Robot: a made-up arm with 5 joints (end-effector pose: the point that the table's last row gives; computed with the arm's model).
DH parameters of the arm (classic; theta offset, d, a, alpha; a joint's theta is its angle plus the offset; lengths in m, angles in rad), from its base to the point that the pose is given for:
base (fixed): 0 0 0.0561 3.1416
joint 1: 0 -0.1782 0.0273 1.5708
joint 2: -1.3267 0 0.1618 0
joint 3: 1.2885 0 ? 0
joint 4: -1.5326 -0.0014 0 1.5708
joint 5: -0.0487 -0.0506 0 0
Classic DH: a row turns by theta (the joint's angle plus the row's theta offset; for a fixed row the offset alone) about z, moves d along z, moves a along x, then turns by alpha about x.
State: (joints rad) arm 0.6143 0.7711 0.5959 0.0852 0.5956
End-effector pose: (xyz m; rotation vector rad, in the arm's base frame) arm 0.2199 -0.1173 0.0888 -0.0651 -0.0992 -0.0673
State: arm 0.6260 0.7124 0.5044 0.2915 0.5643
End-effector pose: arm 0.2268 -0.1252 0.1025 -0.0338 -0.0526 -0.1104
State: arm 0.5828 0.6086 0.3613 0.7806 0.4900
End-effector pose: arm 0.2361 -0.1204 0.1320 0.0881 0.1568 -0.1411
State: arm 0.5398 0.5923 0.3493 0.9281 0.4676
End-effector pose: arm 0.2371 -0.1101 0.1376 0.1380 0.2654 -0.1200
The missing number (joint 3, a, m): 0.1282
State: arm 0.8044 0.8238 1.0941 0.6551 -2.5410
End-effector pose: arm 0.1157 -0.0640 0.1068 1.0992 -0.8855 2.5565
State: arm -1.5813 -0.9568 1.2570 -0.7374 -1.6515
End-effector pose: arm 0.0565 0.0912 0.2888 2.0039 0.1404 -0.0760
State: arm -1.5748 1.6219 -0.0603 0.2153 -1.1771
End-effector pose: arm 0.0568 0.1778 -0.0465 -0.2041 0.0352 0.3478
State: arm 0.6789 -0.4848 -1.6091 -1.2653 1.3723
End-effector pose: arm -0.0451 0.0799 0.4329 1.1569 0.7408 0.5419
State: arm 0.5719 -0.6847 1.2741 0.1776 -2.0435
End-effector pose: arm 0.1427 -0.0574 0.2223 0.7464 -0.7850 -2.4762
